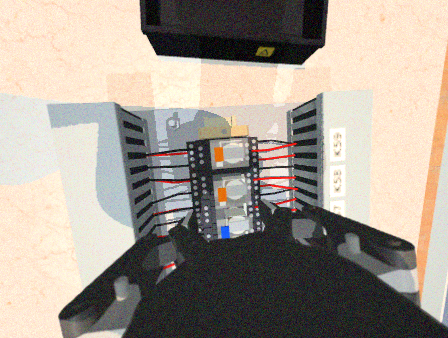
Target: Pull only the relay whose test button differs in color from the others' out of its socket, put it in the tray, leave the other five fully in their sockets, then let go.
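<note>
My gripper (228, 214) visible. Relay (230, 189). Relay (225, 153). Relay (232, 222).
</note>
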